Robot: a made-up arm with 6 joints.
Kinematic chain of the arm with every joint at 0, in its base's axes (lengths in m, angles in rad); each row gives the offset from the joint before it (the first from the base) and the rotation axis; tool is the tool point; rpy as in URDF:
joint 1: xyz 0 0 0.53 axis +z
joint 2: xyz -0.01 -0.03 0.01 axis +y
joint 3: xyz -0.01 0 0.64 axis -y
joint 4: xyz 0 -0.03 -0.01 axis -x
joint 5: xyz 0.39 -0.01 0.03 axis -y
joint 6: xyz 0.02 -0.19 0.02 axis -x
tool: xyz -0.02 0 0 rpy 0.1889 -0.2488 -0.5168
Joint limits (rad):
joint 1: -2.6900..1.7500
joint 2: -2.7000..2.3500
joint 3: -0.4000..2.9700
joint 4: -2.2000..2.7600
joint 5: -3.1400..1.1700
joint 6: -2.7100..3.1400
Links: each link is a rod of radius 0.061 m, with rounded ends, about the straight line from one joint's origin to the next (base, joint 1, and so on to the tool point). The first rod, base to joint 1, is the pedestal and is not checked.
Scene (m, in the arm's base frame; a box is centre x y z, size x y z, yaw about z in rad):
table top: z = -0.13
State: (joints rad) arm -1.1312 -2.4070 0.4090 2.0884 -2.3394 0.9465
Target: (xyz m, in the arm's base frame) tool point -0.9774 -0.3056 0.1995
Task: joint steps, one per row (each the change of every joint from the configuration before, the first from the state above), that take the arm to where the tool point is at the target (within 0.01 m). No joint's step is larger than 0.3 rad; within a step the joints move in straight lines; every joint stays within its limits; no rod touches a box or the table.
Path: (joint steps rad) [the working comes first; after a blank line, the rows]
Joints at the target: 0.2805 -2.0256 0.7960 1.6730 -2.3017 0.9465
Straight joint move there: clear.

1: 0.2823 0.0763 0.0774 -0.0831 0.0075 0.0000
2: 0.2824 0.0763 0.0774 -0.0831 0.0076 0.0000
3: 0.2823 0.0763 0.0774 -0.0831 0.0075 0.0000
4: 0.2824 0.0762 0.0774 -0.0830 0.0076 0.0000
5: 0.2823 0.0763 0.0774 -0.0831 0.0075 0.0000

